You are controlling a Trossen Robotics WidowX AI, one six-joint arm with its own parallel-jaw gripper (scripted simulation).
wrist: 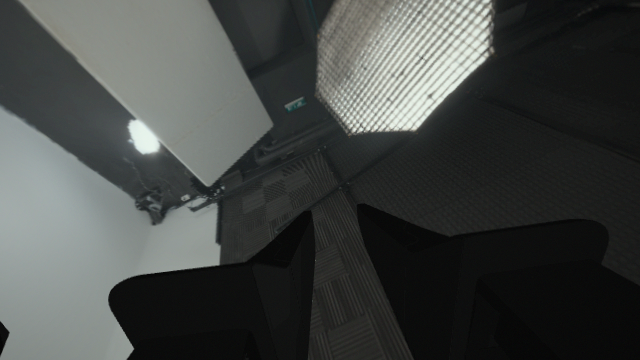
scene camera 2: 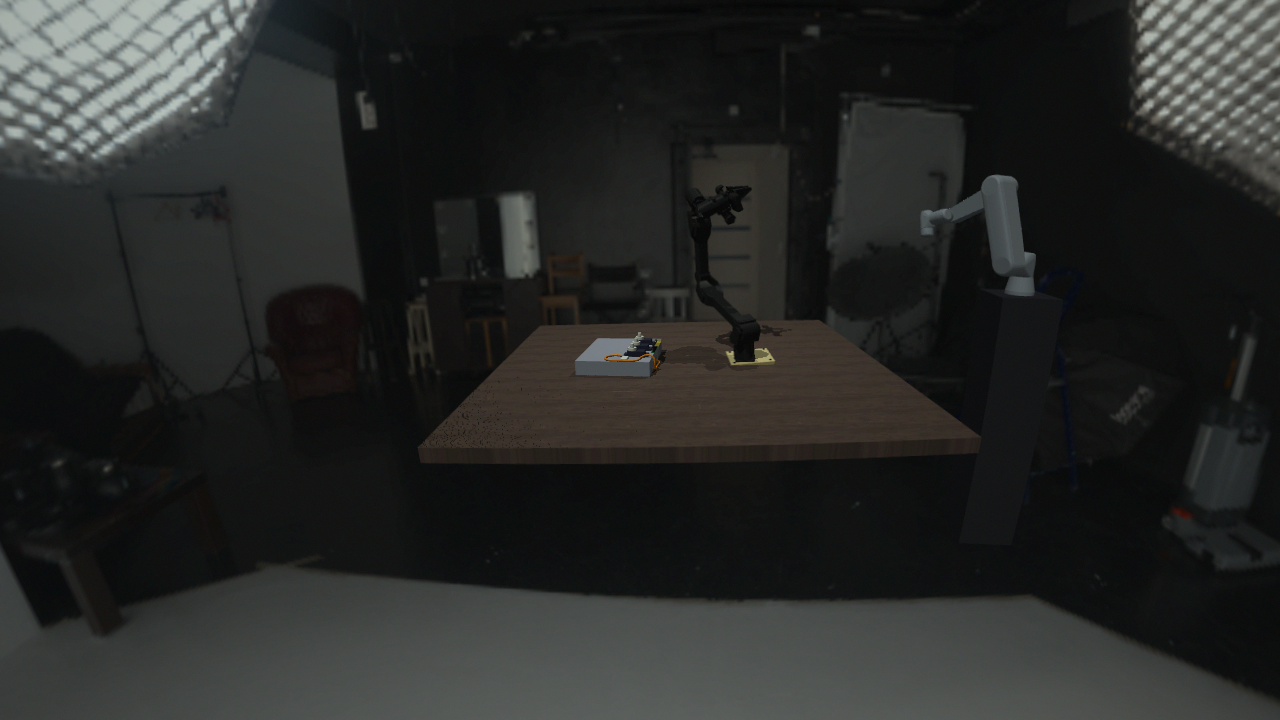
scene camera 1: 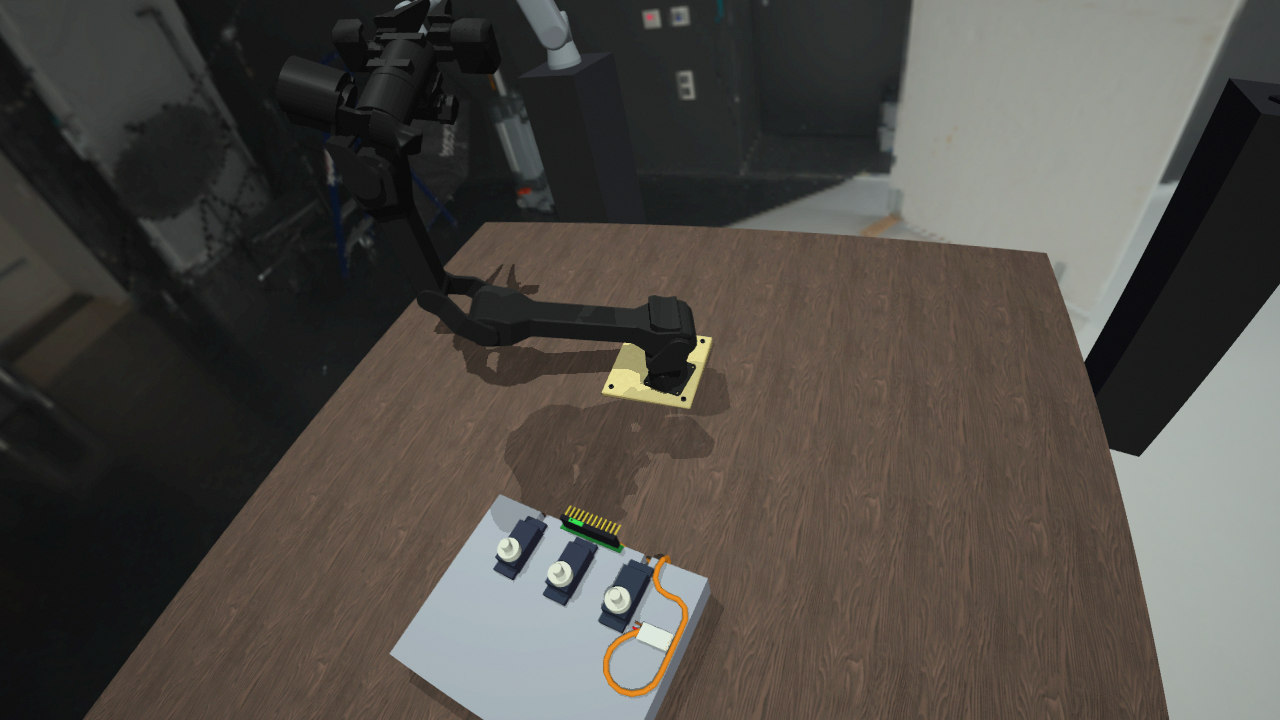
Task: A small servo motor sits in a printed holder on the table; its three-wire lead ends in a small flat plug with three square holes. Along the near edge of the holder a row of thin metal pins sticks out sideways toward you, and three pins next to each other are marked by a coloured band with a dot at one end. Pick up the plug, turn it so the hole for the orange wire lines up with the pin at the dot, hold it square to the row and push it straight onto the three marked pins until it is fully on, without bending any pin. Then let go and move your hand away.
Labels:
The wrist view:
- my gripper: 334,215
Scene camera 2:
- my gripper: 750,187
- grey printed holder: 591,362
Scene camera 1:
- grey printed holder: 483,639

